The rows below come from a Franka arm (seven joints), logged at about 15 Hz.
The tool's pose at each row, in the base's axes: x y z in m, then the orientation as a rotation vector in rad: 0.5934, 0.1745, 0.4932, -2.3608, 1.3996, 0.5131; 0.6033, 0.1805, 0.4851, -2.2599, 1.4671, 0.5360; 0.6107, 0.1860, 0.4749, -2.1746, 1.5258, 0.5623; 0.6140, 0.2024, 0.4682, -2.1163, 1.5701, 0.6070; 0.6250, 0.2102, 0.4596, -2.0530, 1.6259, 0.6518; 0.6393, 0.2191, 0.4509, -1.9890, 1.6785, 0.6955; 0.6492, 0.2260, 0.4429, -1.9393, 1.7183, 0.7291; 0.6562, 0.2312, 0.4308, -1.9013, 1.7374, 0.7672; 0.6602, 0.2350, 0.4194, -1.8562, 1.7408, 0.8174; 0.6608, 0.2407, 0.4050, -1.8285, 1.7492, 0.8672; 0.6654, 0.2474, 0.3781, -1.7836, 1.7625, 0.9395; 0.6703, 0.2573, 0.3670, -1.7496, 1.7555, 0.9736; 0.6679, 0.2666, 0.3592, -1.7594, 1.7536, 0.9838; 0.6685, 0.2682, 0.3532, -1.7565, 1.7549, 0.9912
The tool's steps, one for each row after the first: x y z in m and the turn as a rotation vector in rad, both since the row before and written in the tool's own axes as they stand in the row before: 0.0037, -0.0106, 0.0086, 0.0464, -0.0380, 0.0713; 0.0038, -0.0077, 0.0107, 0.0327, -0.0333, 0.0646; -0.0080, -0.0074, 0.0143, 0.0053, -0.0324, 0.0530; 0.0019, -0.0119, 0.0105, 0.0040, -0.0287, 0.0628; 0.0013, -0.0154, 0.0110, 0.0036, -0.0285, 0.0615; 0.0011, -0.0108, 0.0096, 0.0019, -0.0214, 0.0475; 0.0045, -0.0078, 0.0119, -0.0048, -0.0259, 0.0321; 0.0050, -0.0048, 0.0106, -0.0063, -0.0416, 0.0271; 0.0059, -0.0020, 0.0142, -0.0177, -0.0279, 0.0258; 0.0145, -0.0076, 0.0228, -0.0245, -0.0415, 0.0401; 0.0013, -0.0071, 0.0139, -0.0037, -0.0339, 0.0140; 0.0000, 0.0006, 0.0124, -0.0118, 0.0023, -0.0010; 0.0035, -0.0017, 0.0049, -0.0035, -0.0031, 0.0037
